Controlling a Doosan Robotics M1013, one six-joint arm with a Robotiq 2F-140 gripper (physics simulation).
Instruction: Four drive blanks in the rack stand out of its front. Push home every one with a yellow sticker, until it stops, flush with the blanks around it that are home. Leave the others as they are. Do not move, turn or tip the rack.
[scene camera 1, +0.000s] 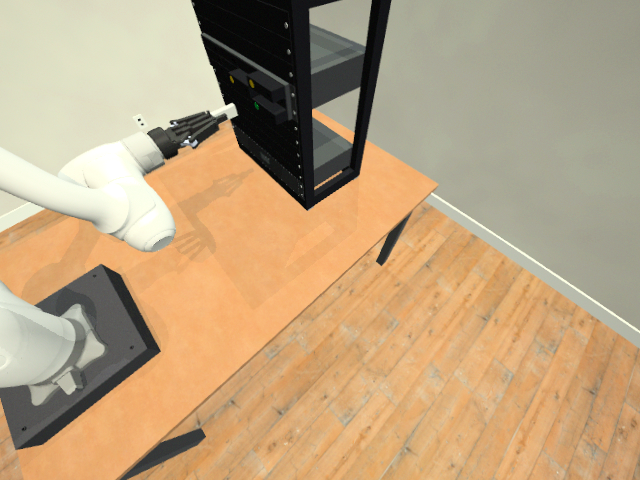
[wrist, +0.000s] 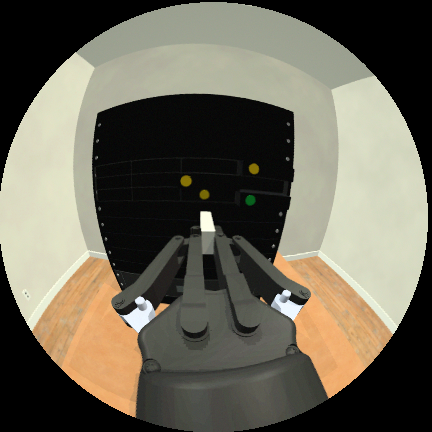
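The black rack stands upright. A blank with a yellow sticker stands out at the upper right. A second yellow-stickered blank stands out left of it. A third yellow sticker shows lower in the wrist view; its blank looks about flush, and it is hidden in the scene view. A green-stickered blank stands out at the lower right. My gripper is shut, with a white block at its tips, close before the rack and below the third sticker. Contact is unclear.
The rack stands on the wooden table, near its far end. The robot base is on a dark plate at the near left. Grey side shelves show through the rack's open side. Walls are behind.
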